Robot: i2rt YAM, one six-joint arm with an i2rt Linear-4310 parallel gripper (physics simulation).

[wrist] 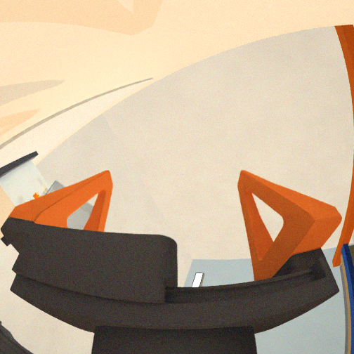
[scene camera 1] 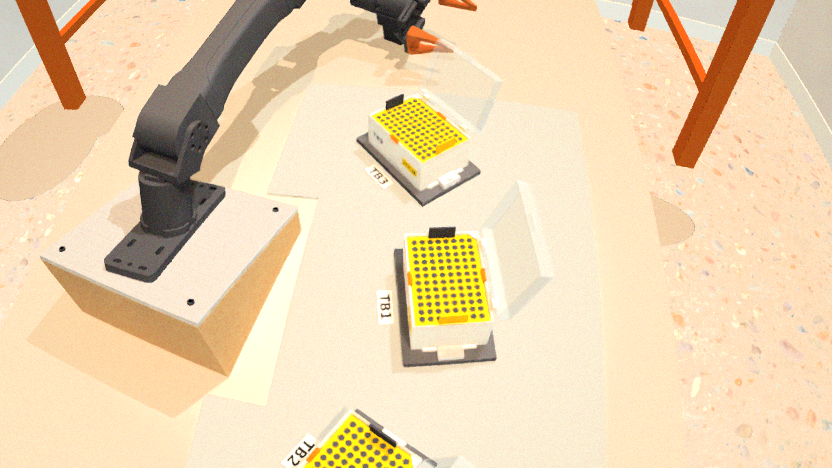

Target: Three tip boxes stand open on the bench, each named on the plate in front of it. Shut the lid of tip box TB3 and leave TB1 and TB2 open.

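Pixels of known places: gripper, fingertip midpoint: (scene camera 1: 465, 28); arm's base, link origin: (scene camera 1: 169, 228).
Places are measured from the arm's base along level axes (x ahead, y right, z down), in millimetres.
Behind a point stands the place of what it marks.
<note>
Tip box TB3 (scene camera 1: 381, 142) @[x 204, y -239, z 50 mm], with yellow tip rack, stands at the back behind its plate (scene camera 1: 378, 176) @[x 209, y -203, z 80 mm]. Its clear lid (scene camera 1: 474, 96) @[x 321, y -290, z -17 mm] is open, leaning back on the right side. Tip box TB1 (scene camera 1: 450, 334) @[x 342, y 36, z 42 mm] stands mid-bench with its clear lid (scene camera 1: 520, 250) @[x 398, y -41, z -22 mm] open. Tip box TB2 (scene camera 1: 360, 448) @[x 280, y 186, z 25 mm] is cut off by the bottom edge; a bit of its clear lid (scene camera 1: 459, 462) @[x 367, y 205, z -63 mm] shows. My gripper (scene camera 1: 464, 29) @[x 286, y -490, z -4 mm] (wrist: 174, 177) is open and empty, beyond TB3. One orange finger overlaps the top of TB3's lid in the scene view; contact cannot be told. Part of a box (wrist: 25, 182) shows at the left in the wrist view.
The arm's base (scene camera 1: 165, 203) @[x 19, y 7, z -58 mm] is on a raised block (scene camera 1: 250, 279) @[x 118, y 31, z 19 mm] left of the boxes. TB1's plate (scene camera 1: 384, 306) @[x 262, y -4, z 80 mm] and TB2's plate (scene camera 1: 300, 451) @[x 213, y 191, z 80 mm] lie by their boxes. An orange post (scene camera 1: 706, 98) stands at the right, another (scene camera 1: 52, 52) at the left.
</note>
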